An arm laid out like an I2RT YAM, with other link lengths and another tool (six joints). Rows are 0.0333 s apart.
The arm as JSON. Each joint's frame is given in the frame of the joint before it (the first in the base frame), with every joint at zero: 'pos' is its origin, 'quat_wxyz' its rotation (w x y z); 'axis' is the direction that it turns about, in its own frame. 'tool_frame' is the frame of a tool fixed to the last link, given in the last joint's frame.
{
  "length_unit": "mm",
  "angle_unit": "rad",
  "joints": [
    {
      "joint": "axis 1",
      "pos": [
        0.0,
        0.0,
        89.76
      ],
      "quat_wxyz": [
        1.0,
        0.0,
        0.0,
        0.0
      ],
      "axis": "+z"
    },
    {
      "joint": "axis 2",
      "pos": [
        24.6,
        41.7,
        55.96
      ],
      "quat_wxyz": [
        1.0,
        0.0,
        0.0,
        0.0
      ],
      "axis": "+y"
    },
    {
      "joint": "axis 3",
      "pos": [
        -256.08,
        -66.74,
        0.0
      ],
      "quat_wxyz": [
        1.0,
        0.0,
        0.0,
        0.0
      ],
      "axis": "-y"
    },
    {
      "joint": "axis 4",
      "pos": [
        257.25,
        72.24,
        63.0
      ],
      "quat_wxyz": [
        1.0,
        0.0,
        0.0,
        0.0
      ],
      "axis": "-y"
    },
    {
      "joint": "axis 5",
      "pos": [
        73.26,
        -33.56,
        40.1
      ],
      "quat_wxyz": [
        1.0,
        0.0,
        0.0,
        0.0
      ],
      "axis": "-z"
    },
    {
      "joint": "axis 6",
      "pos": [
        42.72,
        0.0,
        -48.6
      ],
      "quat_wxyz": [
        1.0,
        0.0,
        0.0,
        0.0
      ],
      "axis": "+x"
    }
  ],
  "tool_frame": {
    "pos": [
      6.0,
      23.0,
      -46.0
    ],
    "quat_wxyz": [
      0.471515,
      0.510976,
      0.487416,
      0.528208
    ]
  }
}
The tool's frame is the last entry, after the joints.
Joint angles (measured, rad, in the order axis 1, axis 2, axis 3, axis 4, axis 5, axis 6), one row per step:
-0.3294, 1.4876, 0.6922, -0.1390, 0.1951, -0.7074
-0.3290, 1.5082, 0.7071, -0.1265, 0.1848, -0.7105
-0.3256, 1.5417, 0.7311, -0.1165, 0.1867, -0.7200
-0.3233, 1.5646, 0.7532, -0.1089, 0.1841, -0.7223
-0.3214, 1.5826, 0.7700, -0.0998, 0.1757, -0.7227
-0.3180, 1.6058, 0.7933, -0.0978, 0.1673, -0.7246
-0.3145, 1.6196, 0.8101, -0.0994, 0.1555, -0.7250
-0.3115, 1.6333, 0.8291, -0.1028, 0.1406, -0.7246
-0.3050, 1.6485, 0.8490, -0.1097, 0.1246, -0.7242
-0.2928, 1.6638, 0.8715, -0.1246, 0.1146, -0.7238
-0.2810, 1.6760, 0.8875, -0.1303, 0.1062, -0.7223
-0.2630, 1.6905, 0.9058, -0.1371, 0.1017, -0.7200
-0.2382, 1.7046, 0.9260, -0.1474, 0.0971, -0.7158
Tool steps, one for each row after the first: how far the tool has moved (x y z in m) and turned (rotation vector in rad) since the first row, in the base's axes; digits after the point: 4 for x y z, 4 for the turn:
0.0053, -0.0014, -0.0009, 0.0041, -0.0080, 0.0090
0.0124, -0.0034, -0.0024, -0.0022, -0.0044, 0.0187
0.0189, -0.0050, -0.0023, -0.0036, -0.0107, 0.0244
0.0245, -0.0059, -0.0025, -0.0001, -0.0202, 0.0317
0.0310, -0.0067, -0.0027, 0.0046, -0.0237, 0.0417
0.0355, -0.0066, -0.0023, 0.0129, -0.0279, 0.0526
0.0405, -0.0066, -0.0015, 0.0237, -0.0337, 0.0644
0.0456, -0.0054, -0.0011, 0.0368, -0.0358, 0.0802
0.0507, -0.0026, -0.0002, 0.0474, -0.0310, 0.0979
0.0552, 0.0002, 0.0002, 0.0554, -0.0314, 0.1136
0.0606, 0.0048, 0.0005, 0.0613, -0.0299, 0.1323
0.0665, 0.0117, 0.0012, 0.0687, -0.0275, 0.1564

